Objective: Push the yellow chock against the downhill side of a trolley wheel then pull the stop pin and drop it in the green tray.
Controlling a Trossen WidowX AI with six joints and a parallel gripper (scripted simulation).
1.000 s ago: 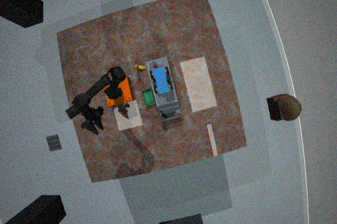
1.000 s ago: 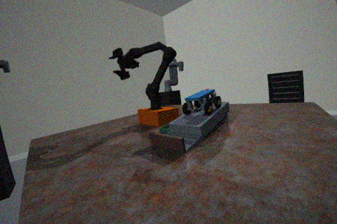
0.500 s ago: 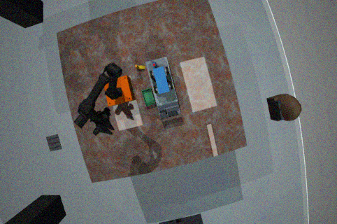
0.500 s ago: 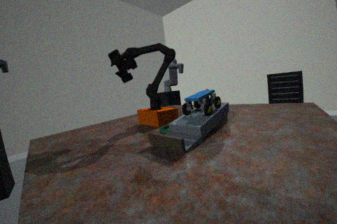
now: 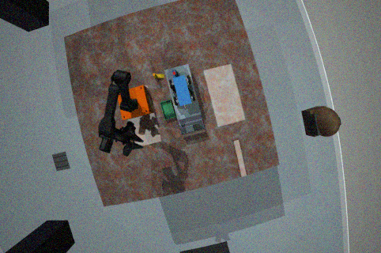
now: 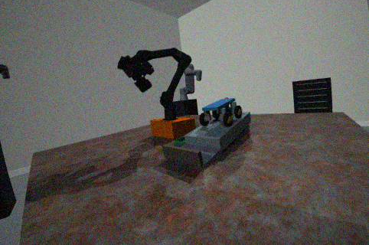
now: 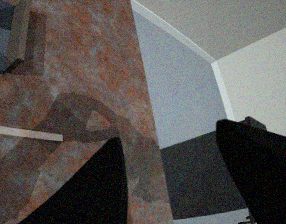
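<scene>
Right now my gripper tip is 10 cm short of the yellow chock, 39 cm to the right of it and 27 cm above it. Round my gripper tip: raised lip (27 cm ahead, 1 cm to the right, 27 cm below); then green tray (13 cm ahead, 16 cm to the left, 30 cm below); then blue-topped trolley (24 cm ahead, 26 cm to the left, 18 cm below).
</scene>
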